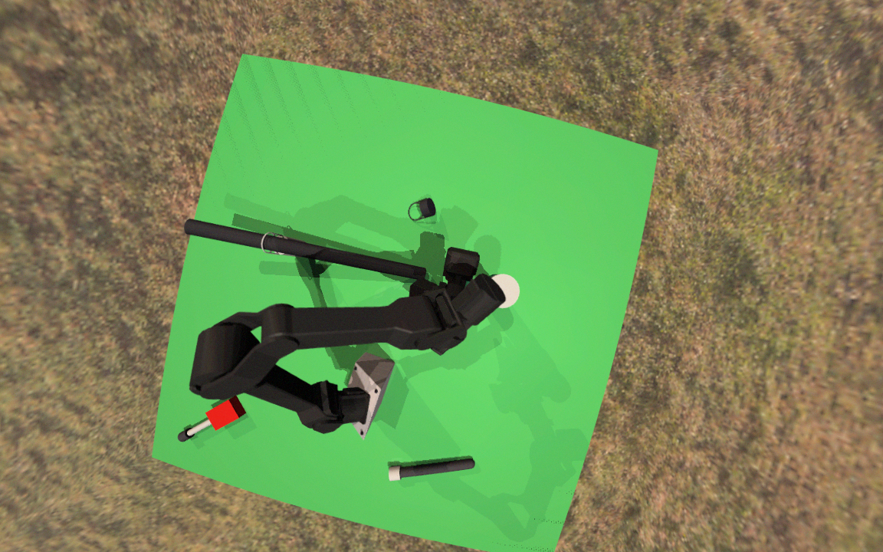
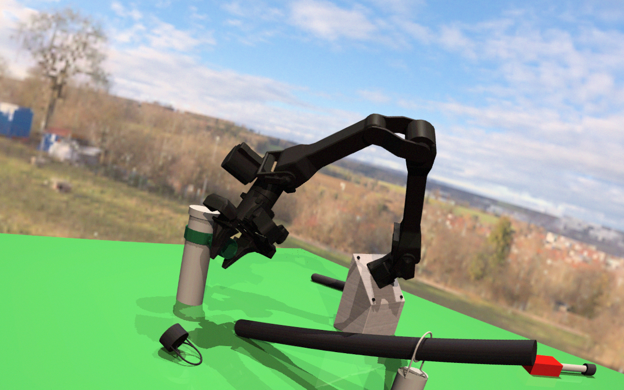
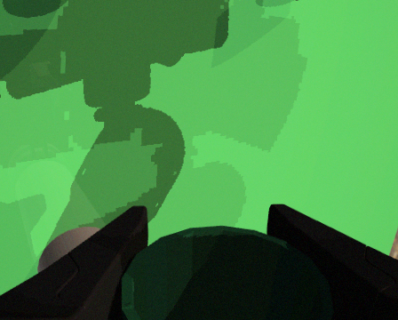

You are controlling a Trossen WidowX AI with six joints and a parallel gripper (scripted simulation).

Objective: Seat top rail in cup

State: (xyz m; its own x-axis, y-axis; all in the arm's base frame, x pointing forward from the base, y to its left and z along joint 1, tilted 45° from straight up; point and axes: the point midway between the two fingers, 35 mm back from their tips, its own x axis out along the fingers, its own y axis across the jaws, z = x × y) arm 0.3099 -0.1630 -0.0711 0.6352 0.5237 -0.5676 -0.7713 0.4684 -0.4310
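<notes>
Right now my gripper tip is 2 cm past the rail-end cup, 3 cm to the left of it and 3 cm below it. Round my gripper tip: red-handled tool: 56 cm behind, 65 cm to the left, 11 cm below; grey loop cap: 44 cm to the left, 2 cm below.
</notes>
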